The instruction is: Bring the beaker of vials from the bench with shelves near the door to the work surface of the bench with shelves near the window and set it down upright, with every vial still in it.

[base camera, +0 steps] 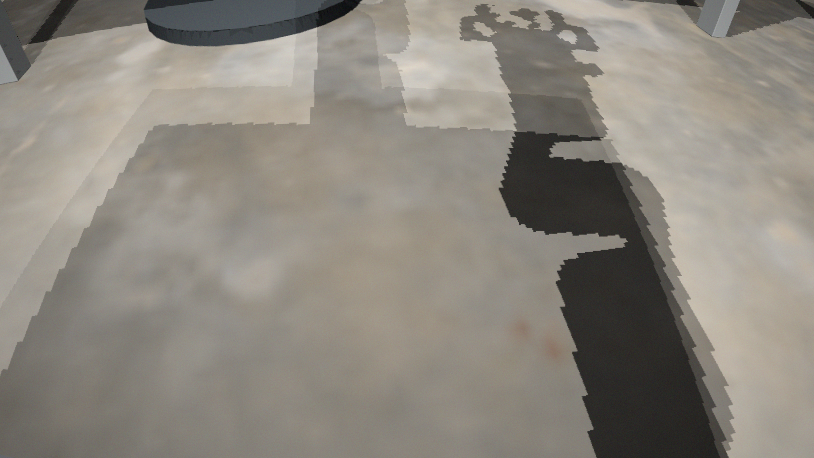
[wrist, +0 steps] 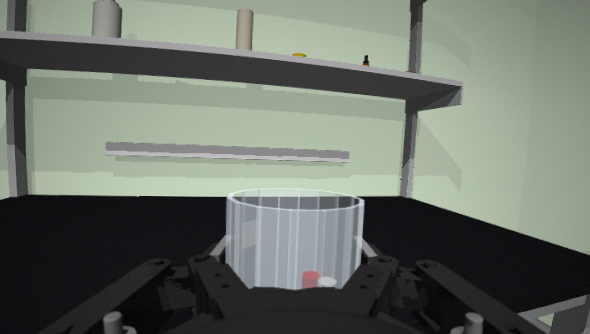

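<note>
In the wrist view a clear beaker [wrist: 272, 240] stands upright between the fingers of my gripper [wrist: 292, 250], which is shut on it. A vial with a red cap [wrist: 310, 279] and a vial with a white cap [wrist: 327, 282] show inside, low in the beaker; their lower parts are hidden by the gripper. The black work surface [wrist: 100, 230] of a bench with shelves spreads behind and to both sides of the beaker. The beaker's base is hidden, so I cannot tell whether it touches the surface.
Above the bench a shelf [wrist: 200, 62] holds a grey bottle [wrist: 107, 20], a beige cylinder [wrist: 244, 30], a yellow-lidded item [wrist: 299, 55] and a small dark-topped bottle [wrist: 366, 61]. Shelf posts [wrist: 16, 135] [wrist: 409, 150] rise at both sides. In the base view a dark round base [base camera: 227, 25] and a leg [base camera: 718, 19] stand ahead.
</note>
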